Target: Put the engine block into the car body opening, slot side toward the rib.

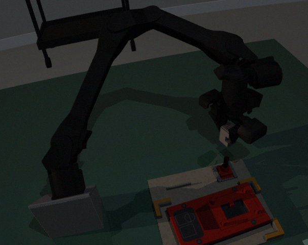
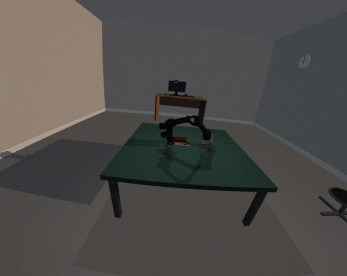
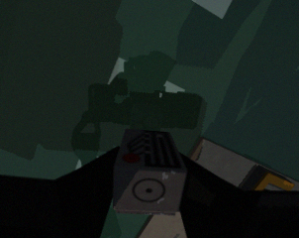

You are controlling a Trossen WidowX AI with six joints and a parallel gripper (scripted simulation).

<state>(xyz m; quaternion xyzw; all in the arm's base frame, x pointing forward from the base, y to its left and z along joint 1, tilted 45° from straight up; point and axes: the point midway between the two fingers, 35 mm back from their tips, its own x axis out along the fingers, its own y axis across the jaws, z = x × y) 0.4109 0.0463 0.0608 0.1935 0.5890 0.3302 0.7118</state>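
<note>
The grey holder is 8 cm to the right of my gripper tip and 5 cm behind it. From my gripper tip the other things lie so: engine block: 1 cm to the right, 1 cm above.
</note>
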